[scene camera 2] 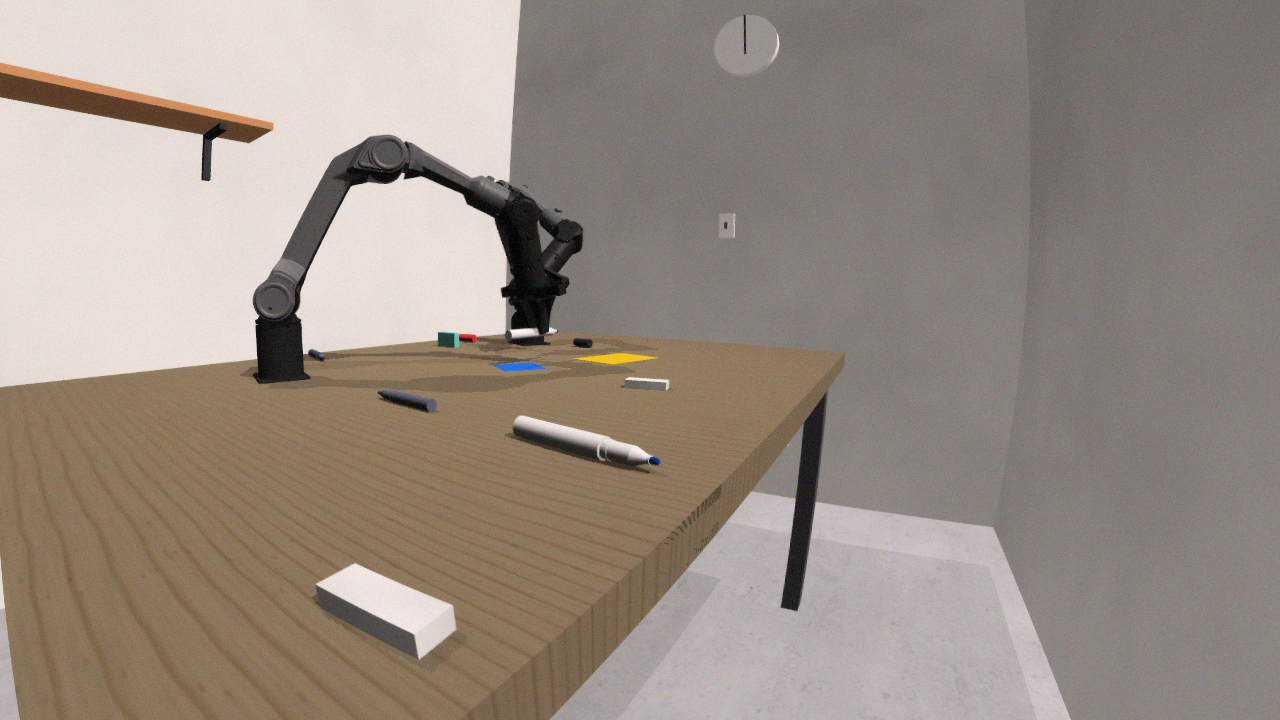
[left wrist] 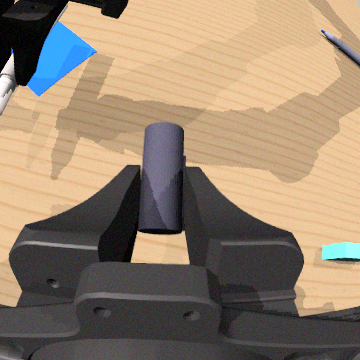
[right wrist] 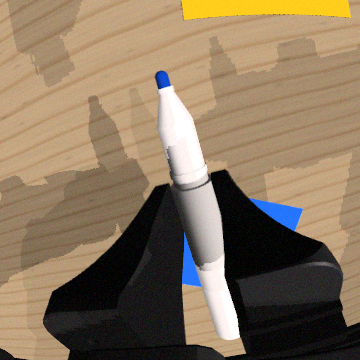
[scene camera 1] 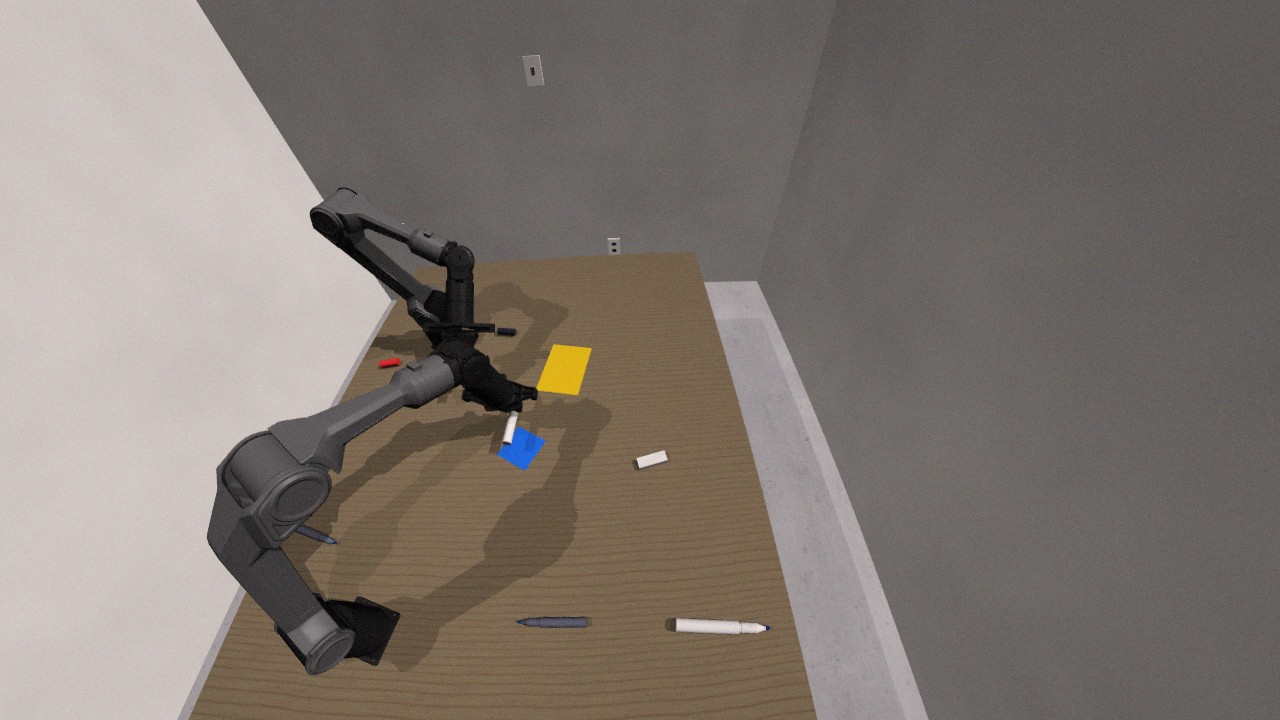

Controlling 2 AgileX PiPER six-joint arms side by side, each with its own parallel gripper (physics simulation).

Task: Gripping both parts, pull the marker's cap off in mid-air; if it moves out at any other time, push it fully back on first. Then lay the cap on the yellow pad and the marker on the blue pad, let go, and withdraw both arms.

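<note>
The white marker (scene camera 1: 509,429) (scene camera 2: 521,334) (right wrist: 200,220) has its blue tip bare. My right gripper (scene camera 1: 521,403) (right wrist: 195,196) is shut on its barrel, holding it in the air over the blue pad (scene camera 1: 523,459) (scene camera 2: 519,367) (left wrist: 57,50) (right wrist: 285,212). The dark cap (left wrist: 163,185) is apart from the marker. My left gripper (left wrist: 162,184) is shut on the cap, above the table; in both scene views it is hidden behind the right arm. The yellow pad (scene camera 1: 565,368) (scene camera 2: 617,359) (right wrist: 265,7) lies up and right of the blue pad in scene camera 1, with neither part on it.
The right arm's wrist overlaps the left arm in scene camera 1. On the table lie a black cylinder (scene camera 1: 506,331) (scene camera 2: 582,342), a red piece (scene camera 1: 389,362) (scene camera 2: 467,337), a teal block (scene camera 2: 448,339) (left wrist: 341,251), a white block (scene camera 1: 652,459), grey pens (scene camera 1: 552,621) (scene camera 1: 317,535) and another white marker (scene camera 1: 716,626) (scene camera 2: 581,440).
</note>
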